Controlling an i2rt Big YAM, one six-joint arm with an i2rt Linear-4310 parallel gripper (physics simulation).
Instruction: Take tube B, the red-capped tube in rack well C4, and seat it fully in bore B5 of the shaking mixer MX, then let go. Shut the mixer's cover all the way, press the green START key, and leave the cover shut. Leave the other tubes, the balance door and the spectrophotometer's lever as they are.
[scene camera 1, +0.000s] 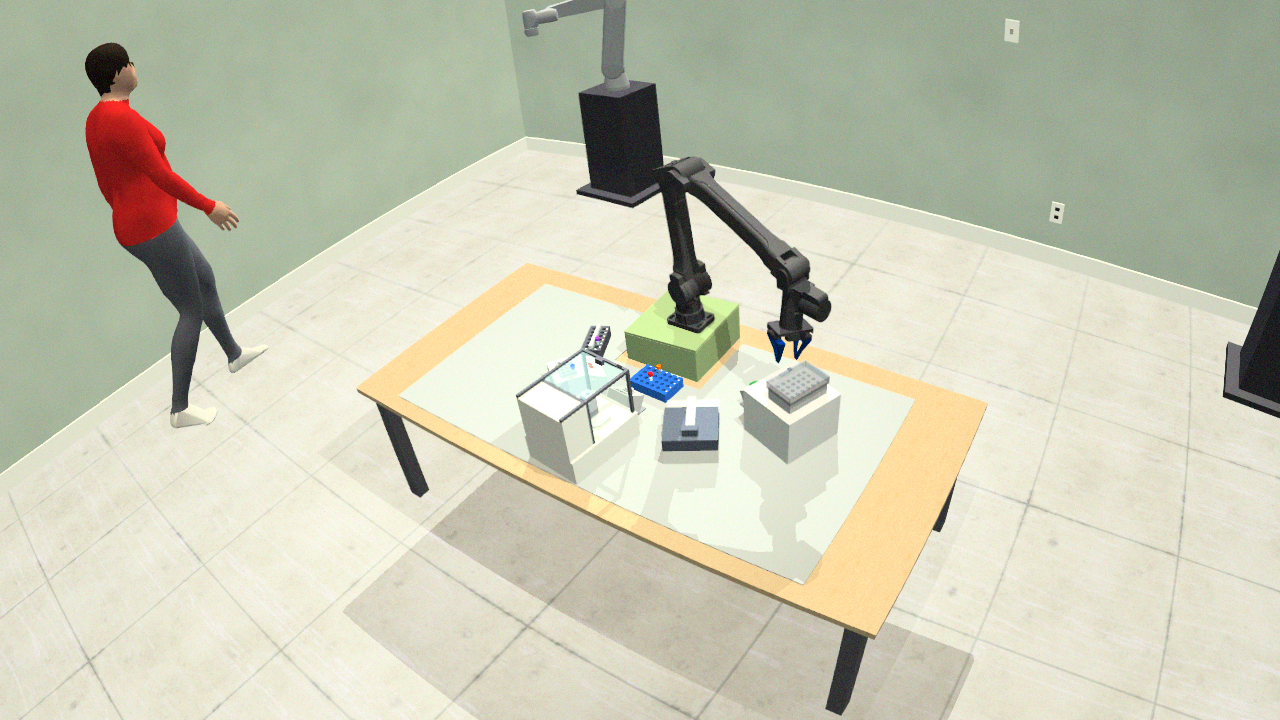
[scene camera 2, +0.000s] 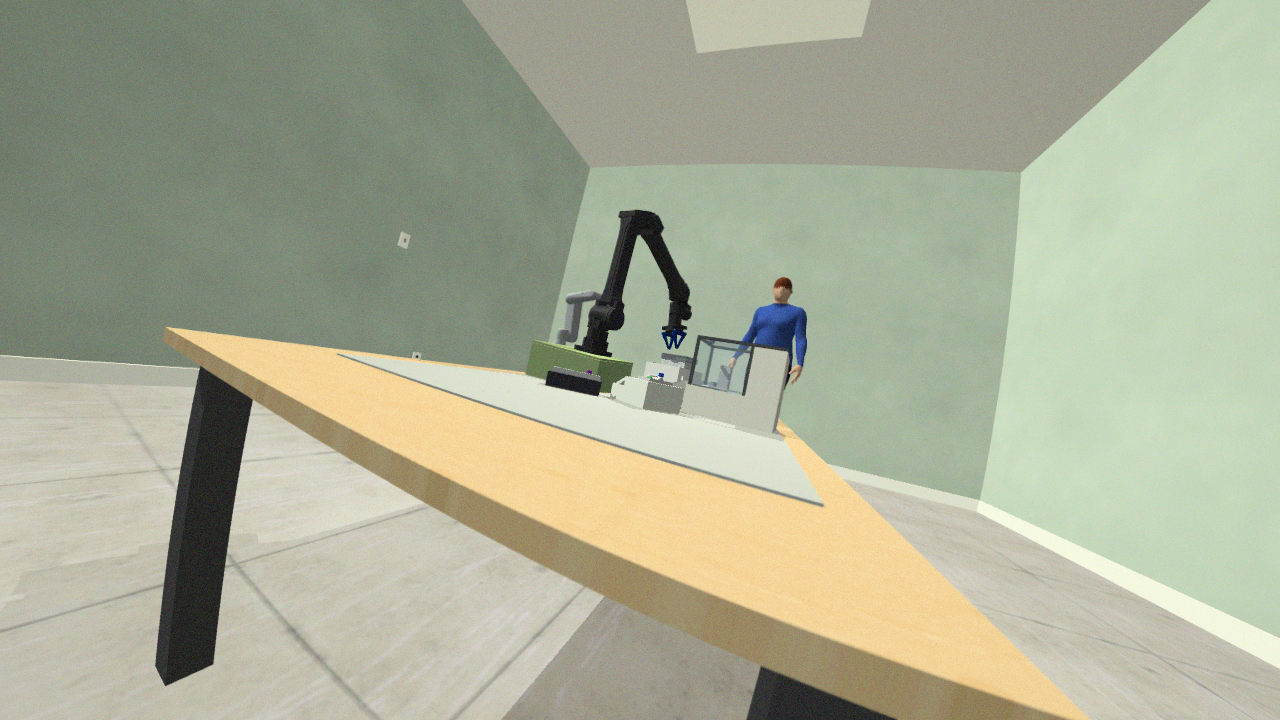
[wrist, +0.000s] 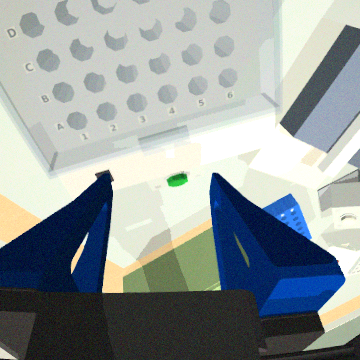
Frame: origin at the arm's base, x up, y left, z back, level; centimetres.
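Where they show: gripper, fingertip midpoint: (scene camera 1: 786, 360) (scene camera 2: 672, 349) (wrist: 160, 181); arm's base, link origin: (scene camera 1: 691, 321) (scene camera 2: 593, 353).
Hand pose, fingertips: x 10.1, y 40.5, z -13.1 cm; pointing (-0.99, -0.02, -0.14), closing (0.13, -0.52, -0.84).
Each offset is from my fingertips to the top centre of the thing. "pt": to the spot under its first point.
The mixer @[dz -0.4, dx -2.1, dy -1.2 cm] (scene camera 1: 787, 425) is a white box with a grey bored block @[dz -2.1, dx -2.1, dy +4.3 cm] (scene camera 1: 796, 385) (wrist: 145, 65) on top. A clear cover @[pt dz -6.9, dx -2.1, dy -0.2 cm] (wrist: 267, 97) lies over the block and looks shut. Bore B5 (wrist: 192, 54) shows through it as a dark hole, with no red cap there. The green key @[dz +3.0, dx -13.6, dy -12.2 cm] (wrist: 177, 180) is on the mixer's front side, beyond and between the fingertips in the wrist view. My gripper (scene camera 1: 789, 359) (scene camera 2: 674, 347) (wrist: 160, 181) is open and empty, above the mixer's front edge. A red-capped tube @[dz -7.3, dx -15.6, dy -40.0 cm] (scene camera 1: 650, 374) stands in the blue rack @[dz -6.3, dx -18.1, dy -39.1 cm] (scene camera 1: 667, 388) (wrist: 287, 207); its well label is unreadable.
The glass-sided balance @[dz -31.4, dx +1.2, dy -39.6 cm] (scene camera 1: 556, 429) (scene camera 2: 765, 389) stands at the left in scene camera 1. A slate-coloured box @[dz -17.5, dx -10.9, dy -17.7 cm] (scene camera 1: 690, 440) (wrist: 322, 107) with a white bar is between it and the mixer. A dark rack @[dz -0.9, dx -16.3, dy -67.1 cm] (scene camera 1: 588, 345) (scene camera 2: 572, 383) is near the green arm base (scene camera 1: 666, 353) (scene camera 2: 572, 360).
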